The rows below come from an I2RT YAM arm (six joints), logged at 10 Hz.
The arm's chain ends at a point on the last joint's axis. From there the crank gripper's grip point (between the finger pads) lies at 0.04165 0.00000 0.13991 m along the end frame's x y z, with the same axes.
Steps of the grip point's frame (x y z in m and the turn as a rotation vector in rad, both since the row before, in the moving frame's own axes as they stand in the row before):
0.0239 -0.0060 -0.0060 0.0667 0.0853 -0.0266
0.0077 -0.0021 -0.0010 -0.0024 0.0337 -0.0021
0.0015 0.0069 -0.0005 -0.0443 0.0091 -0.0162
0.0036 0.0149 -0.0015 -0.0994 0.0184 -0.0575
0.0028 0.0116 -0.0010 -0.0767 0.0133 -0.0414
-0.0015 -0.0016 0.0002 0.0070 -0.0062 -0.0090
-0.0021 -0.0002 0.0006 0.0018 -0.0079 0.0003
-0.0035 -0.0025 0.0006 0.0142 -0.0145 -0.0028
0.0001 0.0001 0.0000 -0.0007 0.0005 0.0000
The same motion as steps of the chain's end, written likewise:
0.0123 0.0045 -0.0016 0.0667 0.0853 -0.0266
0.0030 -0.0023 0.0005 -0.0024 0.0337 -0.0021
0.0002 0.0014 0.0000 -0.0443 0.0091 -0.0162
0.0007 0.0035 -0.0001 -0.0994 0.0184 -0.0575
0.0008 0.0027 -0.0001 -0.0767 0.0133 -0.0414
-0.0006 -0.0002 -0.0001 0.0070 -0.0062 -0.0090
-0.0010 0.0000 0.0003 0.0018 -0.0079 0.0003
-0.0015 -0.0004 0.0000 0.0142 -0.0145 -0.0028
0.0000 0.0000 0.0000 -0.0007 0.0005 0.0000

